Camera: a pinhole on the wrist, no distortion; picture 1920 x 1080 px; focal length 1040.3 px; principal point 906.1 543.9 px. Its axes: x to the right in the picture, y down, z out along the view. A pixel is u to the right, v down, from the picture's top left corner.
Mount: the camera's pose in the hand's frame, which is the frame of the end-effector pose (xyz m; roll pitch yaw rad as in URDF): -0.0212 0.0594 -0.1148 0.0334 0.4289 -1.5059
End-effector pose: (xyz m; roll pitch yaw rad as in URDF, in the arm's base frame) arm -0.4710 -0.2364 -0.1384 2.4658 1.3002 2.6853
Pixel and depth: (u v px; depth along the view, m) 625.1 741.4 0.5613
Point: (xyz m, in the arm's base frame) -0.0434 -0.1521 -0.3100
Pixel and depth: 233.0 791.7 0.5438
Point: -0.0189 0.0486 -0.3032
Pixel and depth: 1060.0 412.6 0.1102
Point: -0.4830 -0.2475 -0.1006
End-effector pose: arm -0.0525 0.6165 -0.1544 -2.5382 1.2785 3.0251
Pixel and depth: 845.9 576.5 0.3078
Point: 0.0423 0.4634 -0.1729
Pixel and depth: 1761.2 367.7 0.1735
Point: -0.1439 0.5178 -0.0854
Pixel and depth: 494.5 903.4 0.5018
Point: 0.2410 0.3695 -0.3938
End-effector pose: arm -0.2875 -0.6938 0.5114 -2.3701 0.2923 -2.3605
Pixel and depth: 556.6 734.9 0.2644
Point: -0.2085 -0.7439 0.3715
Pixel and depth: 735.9 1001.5 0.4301
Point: -0.1816 -0.9412 0.2825
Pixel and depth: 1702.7 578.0 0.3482
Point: -0.1135 -0.9410 0.6662
